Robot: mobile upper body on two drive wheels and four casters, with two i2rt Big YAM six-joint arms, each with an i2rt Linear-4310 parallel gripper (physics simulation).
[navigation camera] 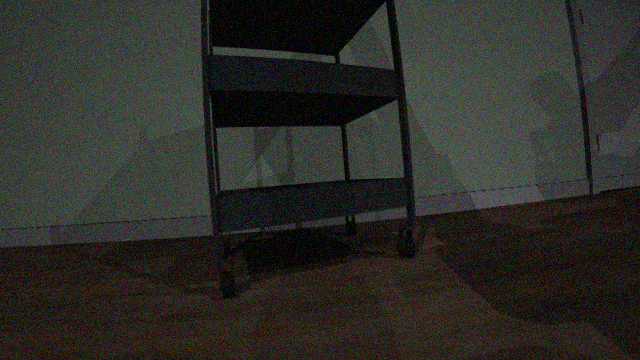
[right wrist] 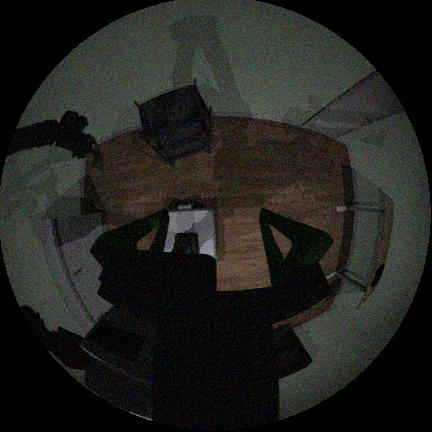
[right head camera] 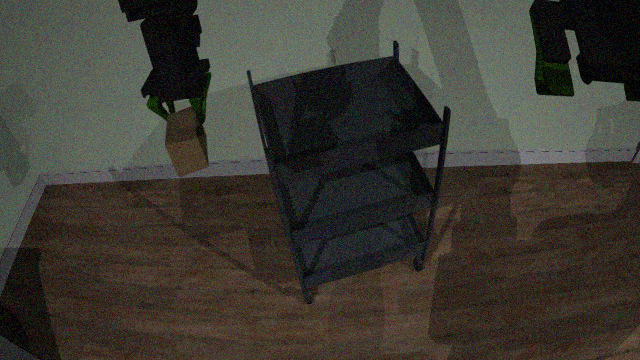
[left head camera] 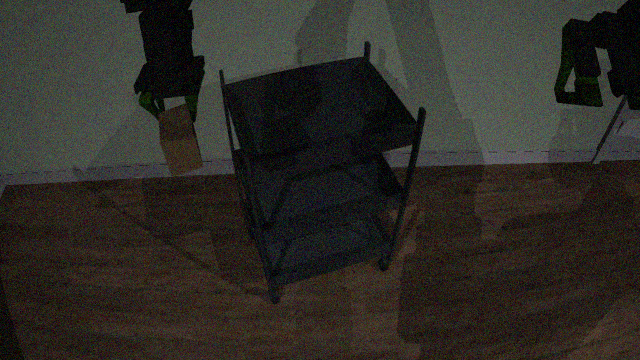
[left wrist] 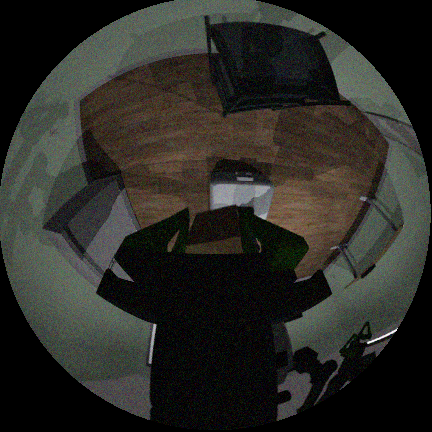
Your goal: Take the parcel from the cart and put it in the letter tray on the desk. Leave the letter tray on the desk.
Labels:
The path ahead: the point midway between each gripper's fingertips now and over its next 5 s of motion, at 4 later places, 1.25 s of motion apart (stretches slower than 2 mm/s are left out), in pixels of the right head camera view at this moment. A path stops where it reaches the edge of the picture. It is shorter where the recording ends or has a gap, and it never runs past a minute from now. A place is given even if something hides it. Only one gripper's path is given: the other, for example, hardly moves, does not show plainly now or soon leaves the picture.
My right gripper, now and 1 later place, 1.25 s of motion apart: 584, 90; 236, 51

